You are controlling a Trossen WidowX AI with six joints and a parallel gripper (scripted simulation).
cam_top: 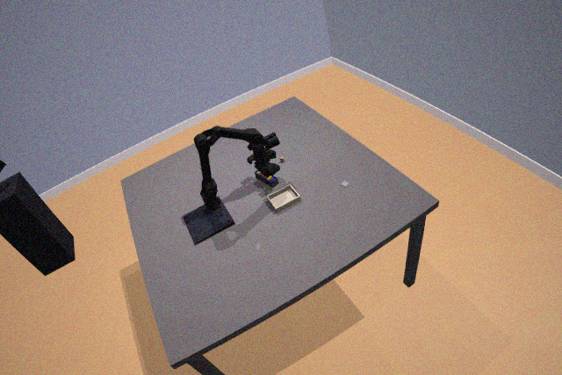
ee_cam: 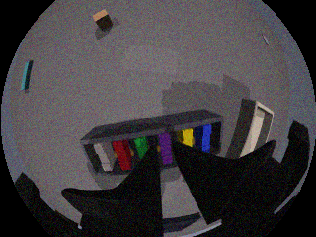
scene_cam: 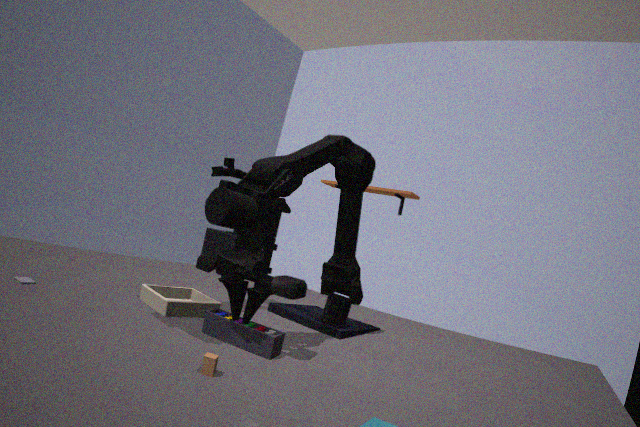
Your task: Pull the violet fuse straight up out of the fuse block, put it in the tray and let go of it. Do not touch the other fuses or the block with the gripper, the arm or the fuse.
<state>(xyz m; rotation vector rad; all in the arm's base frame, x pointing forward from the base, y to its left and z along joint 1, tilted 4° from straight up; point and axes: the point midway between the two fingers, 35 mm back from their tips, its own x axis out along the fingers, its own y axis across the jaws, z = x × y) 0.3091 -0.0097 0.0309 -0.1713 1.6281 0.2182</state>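
Now: the beige tray 17 cm to the right of my gripper tip, 3 cm below it and 1 cm behind it. Also, from my gripper tip: flat pale chip: 28 cm to the right, 28 cm ahead, 3 cm below; violet fuse: 1 cm below; small tan cube: 14 cm ahead, 8 cm to the left, 2 cm below.
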